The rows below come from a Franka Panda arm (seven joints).
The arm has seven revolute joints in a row. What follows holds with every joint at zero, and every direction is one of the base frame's.
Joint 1 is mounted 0.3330 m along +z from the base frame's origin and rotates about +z.
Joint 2 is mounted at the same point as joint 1 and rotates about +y.
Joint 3 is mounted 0.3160 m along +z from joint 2 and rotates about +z.
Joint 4 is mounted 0.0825 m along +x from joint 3 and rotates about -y.
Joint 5 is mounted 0.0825 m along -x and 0.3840 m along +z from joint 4 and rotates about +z.
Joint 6 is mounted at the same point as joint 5 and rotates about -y.
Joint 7 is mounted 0.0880 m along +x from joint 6 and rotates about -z.
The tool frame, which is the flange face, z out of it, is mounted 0.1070 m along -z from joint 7; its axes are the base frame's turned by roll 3.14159, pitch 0.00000 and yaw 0.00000 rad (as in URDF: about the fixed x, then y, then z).
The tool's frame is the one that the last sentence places.
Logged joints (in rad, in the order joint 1, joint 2, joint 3, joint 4, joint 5, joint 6, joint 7), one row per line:
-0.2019, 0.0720, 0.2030, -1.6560, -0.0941, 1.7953, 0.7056
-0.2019, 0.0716, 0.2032, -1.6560, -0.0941, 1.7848, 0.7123
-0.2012, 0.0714, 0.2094, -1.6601, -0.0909, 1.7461, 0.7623
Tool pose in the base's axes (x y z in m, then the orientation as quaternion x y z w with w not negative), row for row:
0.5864, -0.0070, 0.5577, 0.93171, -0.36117, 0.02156, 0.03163
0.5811, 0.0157, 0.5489, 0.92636, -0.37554, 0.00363, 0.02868
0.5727, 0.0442, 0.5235, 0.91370, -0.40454, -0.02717, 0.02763
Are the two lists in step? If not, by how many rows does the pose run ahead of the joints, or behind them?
The pose runs 2 rows ahead of the joints: the pose in row i belongs to the joints in row i + 2.
